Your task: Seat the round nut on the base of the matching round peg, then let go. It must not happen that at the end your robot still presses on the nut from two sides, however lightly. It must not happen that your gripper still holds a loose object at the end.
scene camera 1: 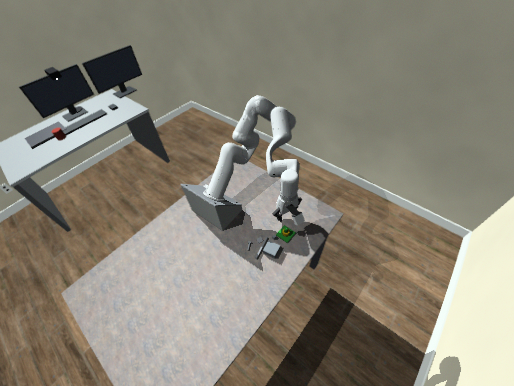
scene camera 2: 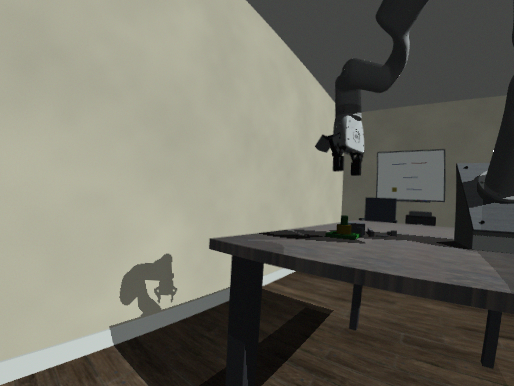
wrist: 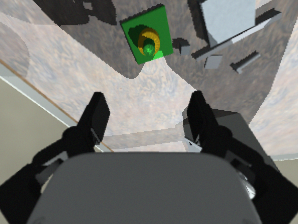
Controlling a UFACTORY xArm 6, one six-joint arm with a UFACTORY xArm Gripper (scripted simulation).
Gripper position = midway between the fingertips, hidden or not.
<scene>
I see my gripper (scene camera 2: 347, 173).
My gripper also shows in the wrist view (wrist: 147, 102).
</scene>
